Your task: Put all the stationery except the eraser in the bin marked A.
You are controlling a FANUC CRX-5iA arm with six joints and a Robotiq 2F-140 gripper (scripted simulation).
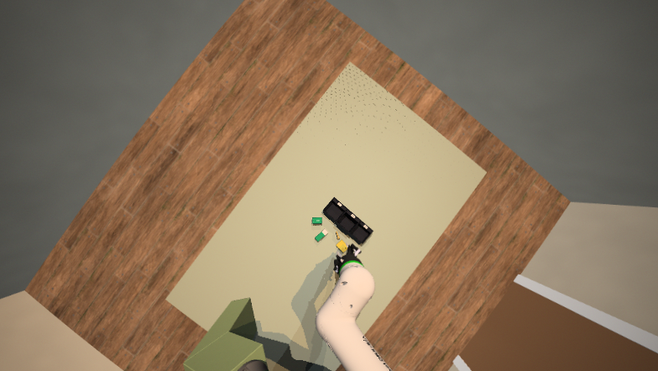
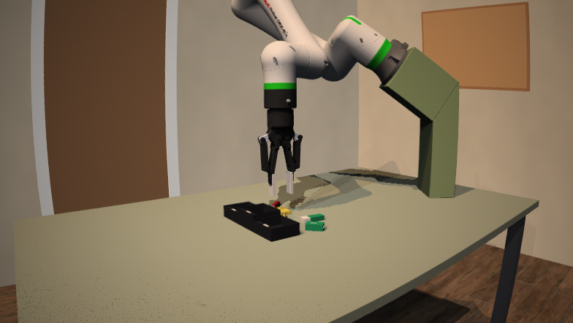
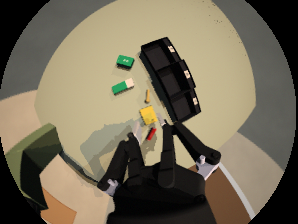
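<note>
Right now the yellow block is 8 cm below my hand. The rest, counted from my hand: brass thing: 4 cm ahead, 3 cm to the left, 8 cm below; then red piece: 5 cm behind, 5 cm to the right, 8 cm below; then green-and-white block: 3 cm ahead, 11 cm to the left, 8 cm below.
</note>
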